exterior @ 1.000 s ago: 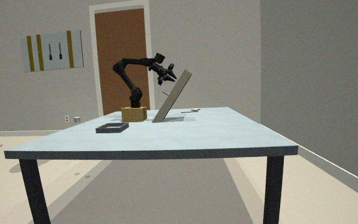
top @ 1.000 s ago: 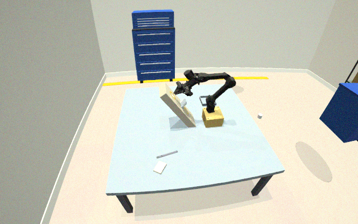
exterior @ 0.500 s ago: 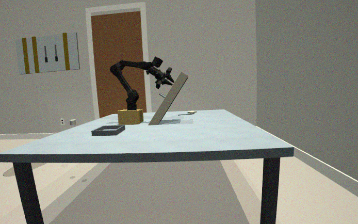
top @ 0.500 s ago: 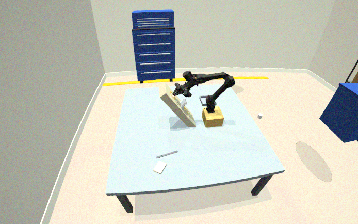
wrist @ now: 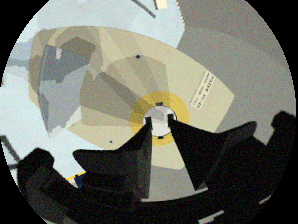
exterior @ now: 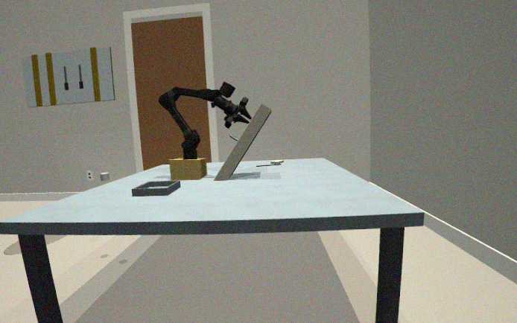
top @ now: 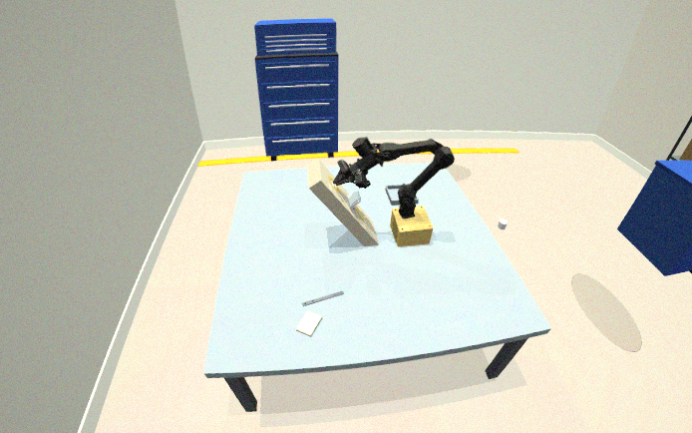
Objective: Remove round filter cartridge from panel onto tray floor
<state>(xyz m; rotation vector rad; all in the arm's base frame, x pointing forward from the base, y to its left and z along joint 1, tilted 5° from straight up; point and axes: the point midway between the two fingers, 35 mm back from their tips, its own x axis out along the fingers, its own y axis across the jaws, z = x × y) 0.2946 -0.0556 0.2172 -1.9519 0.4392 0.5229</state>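
The white round filter cartridge lies 20 mm ahead of my gripper tip and 10 mm below it. Also, from my gripper tip: dark grey tray (430 mm behind, 230 mm to the right, 280 mm below); white pad (210 mm ahead, 450 mm to the left, 280 mm below).
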